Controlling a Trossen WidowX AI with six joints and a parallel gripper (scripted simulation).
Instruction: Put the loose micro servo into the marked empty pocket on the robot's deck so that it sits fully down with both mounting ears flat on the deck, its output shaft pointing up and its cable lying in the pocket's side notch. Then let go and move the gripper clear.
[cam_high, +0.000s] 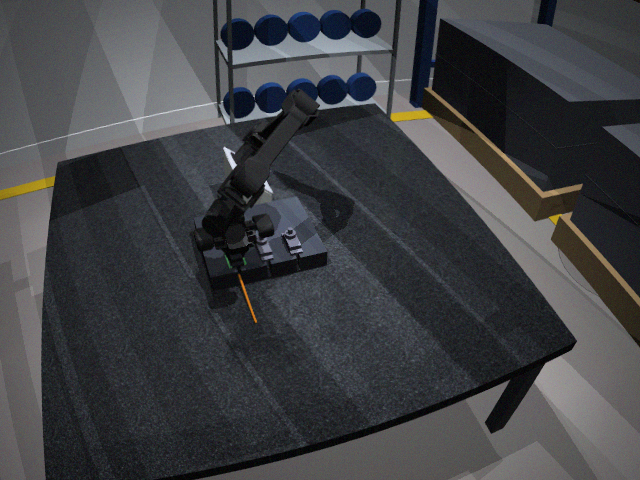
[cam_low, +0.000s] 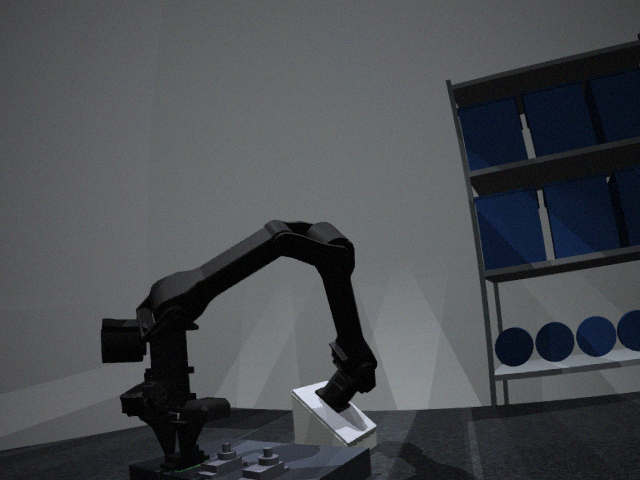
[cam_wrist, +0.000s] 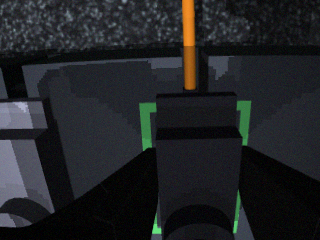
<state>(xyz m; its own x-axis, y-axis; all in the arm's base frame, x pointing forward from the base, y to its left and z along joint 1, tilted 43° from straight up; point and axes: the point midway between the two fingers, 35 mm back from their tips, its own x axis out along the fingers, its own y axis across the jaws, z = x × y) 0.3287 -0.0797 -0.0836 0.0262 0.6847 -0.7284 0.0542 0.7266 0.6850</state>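
Right now my gripper tip is 120 mm past the robot deck, 80 mm to the right of it and 30 mm above it.
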